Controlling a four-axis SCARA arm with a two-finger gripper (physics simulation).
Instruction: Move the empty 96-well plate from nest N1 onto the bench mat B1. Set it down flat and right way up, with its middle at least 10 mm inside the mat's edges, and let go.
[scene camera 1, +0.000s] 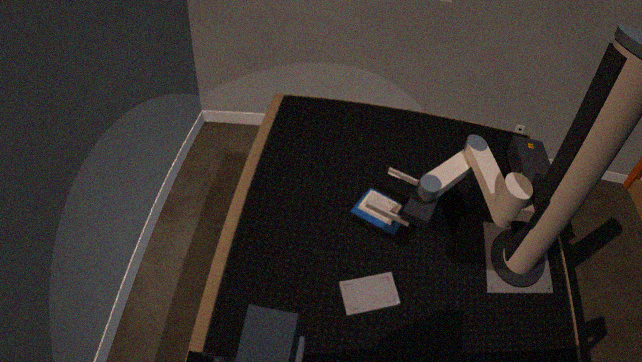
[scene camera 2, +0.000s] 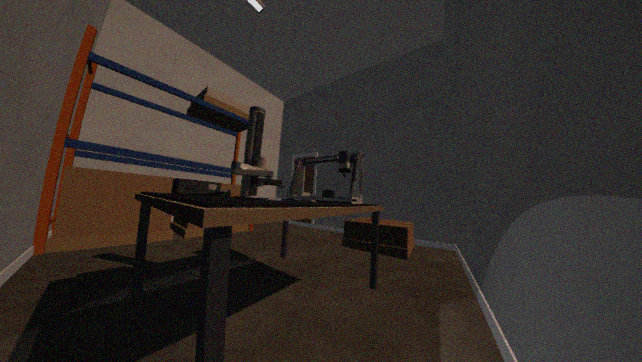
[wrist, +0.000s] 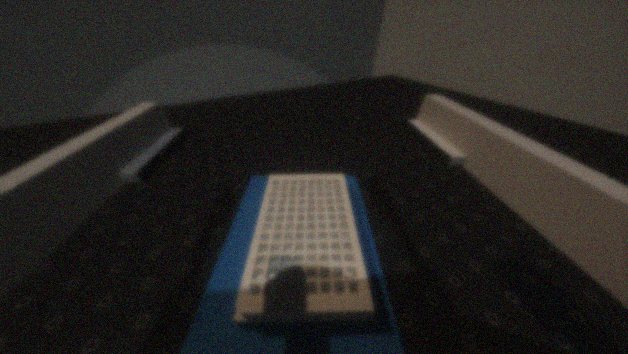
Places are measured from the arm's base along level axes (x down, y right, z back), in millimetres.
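Pixels of known places: gripper, between the fingertips: (scene camera 1: 378, 186) (scene camera 2: 274, 185) (wrist: 299, 114); arm's base, origin of its link: (scene camera 1: 517, 259).
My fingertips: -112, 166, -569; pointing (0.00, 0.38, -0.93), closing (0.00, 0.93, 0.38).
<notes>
For each thing: its top centre in the pictures, then the offset to it from my fingertips, as dx, dy, dz. "spot": a spot on its surface instead. Level surfaces: height alone.
- white 96-well plate, centre of its top: (wrist: 305, 221) (scene camera 1: 381, 205) +83, -8, +21
- blue bench mat, height of its surface: dx +97
- Nest N1, centre of its top: (scene camera 1: 370, 292) +84, -340, +17
- dark box, a spot on its surface: (scene camera 1: 527, 157) spot: -16, +253, +646
- blue-grey block, a spot on its surface: (scene camera 1: 267, 332) spot: -389, -675, -170
- gantry device, a spot on its surface: (scene camera 2: 355, 177) spot: -139, -683, -281
The white 96-well plate (scene camera 1: 381, 199) (wrist: 310, 225) lies flat, wells up, on the blue bench mat (scene camera 1: 369, 218) (wrist: 227, 250). Blue shows along both long sides of the plate in the wrist view. My gripper (scene camera 1: 379, 188) (wrist: 299, 114) is open wide and empty, above the level of the plate. Its fingers stand apart from the plate on either side in the wrist view; in scene camera 1 one finger covers part of the plate. Nest N1 (scene camera 1: 370, 293), a pale rectangle, bears no plate. In scene camera 2 the plate and the mat cannot be made out.
The arm's column (scene camera 1: 580, 165) stands at the right of the table. A dark box (scene camera 1: 527, 157) is behind it. A blue-grey block (scene camera 1: 267, 332) stands at the near left. Scene camera 2 shows a gantry device (scene camera 2: 355, 177) on the table and a rack (scene camera 2: 65, 140) behind.
</notes>
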